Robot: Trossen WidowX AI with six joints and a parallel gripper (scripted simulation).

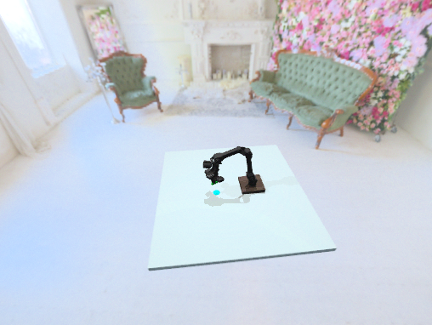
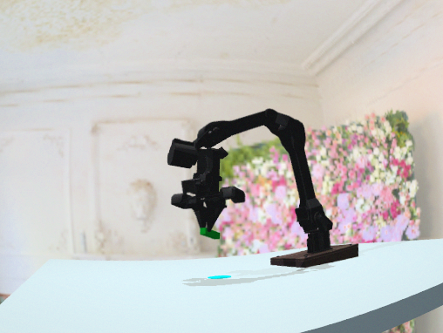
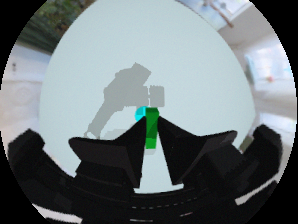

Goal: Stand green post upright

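The cyan circle lies 12 cm below my gripper tip, 3 cm behind it and 1 cm to the right of it. From my gripper tip the other things lie so: green post (1 cm to the right, 1 cm behind).
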